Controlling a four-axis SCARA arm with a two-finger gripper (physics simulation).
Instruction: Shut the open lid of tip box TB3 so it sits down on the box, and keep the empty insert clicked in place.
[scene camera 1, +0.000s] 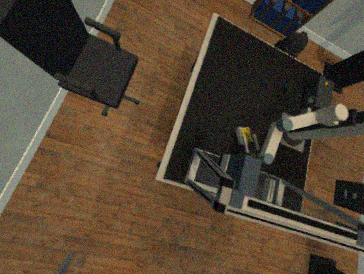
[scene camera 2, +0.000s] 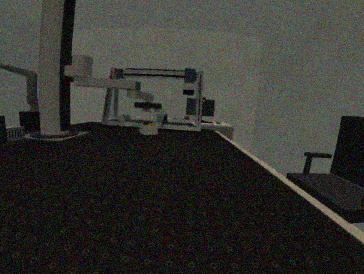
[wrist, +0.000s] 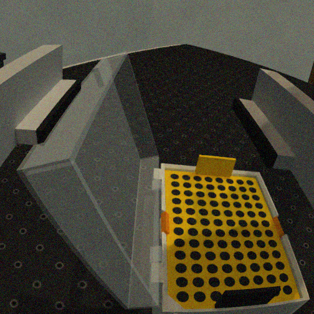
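Seen in the pictures: gripper, fingertip midpoint: (scene camera 1: 248, 135) (scene camera 2: 156, 110); arm's base, link origin: (scene camera 1: 291, 132) (scene camera 2: 55, 136).
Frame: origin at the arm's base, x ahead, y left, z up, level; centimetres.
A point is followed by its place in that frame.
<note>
The tip box (scene camera 1: 241, 136) {x 55.7, y 25.8, z 11.1 cm} (scene camera 2: 148, 131) {x 51.1, y 15.9, z 4.0 cm} (wrist: 297, 275) stands on the dark mat; no TB3 label is readable. Its clear lid (wrist: 85, 135) stands up steeply from the hinge on the box's left side in the wrist view. The yellow insert (scene camera 1: 246, 134) {x 49.1, y 21.3, z 7.0 cm} (wrist: 217, 235) lies level within the white rim, its holes dark, with its tab up and orange clips at both sides. My gripper (scene camera 1: 250, 142) {x 53.9, y 25.0, z 16.3 cm} (scene camera 2: 152, 114) {x 53.9, y 25.0, z 16.3 cm} (wrist: 160, 73) is shut at its narrowest, a wide gap left between the fingers and nothing held. The left finger overlaps the lid's outer edge in the wrist view; whether they touch is unclear.
A gantry frame (scene camera 1: 295, 218) {x 50.9, y 64.6, z 52.1 cm} (scene camera 2: 199, 100) {x 82.9, y 51.0, z 26.4 cm} stands close behind the box. The arm's column (scene camera 2: 51, 75) {x 4.1, y -6.3, z 32.4 cm} rises at the left in scene camera 2. A pale edge (scene camera 1: 187, 100) {x 101.6, y 11.0, z 0.0 cm} (scene camera 2: 280, 176) {x 103.8, y -32.8, z 0.0 cm} bounds the dark mat. An office chair (scene camera 1: 104, 70) (scene camera 2: 327, 189) stands beside the table.
</note>
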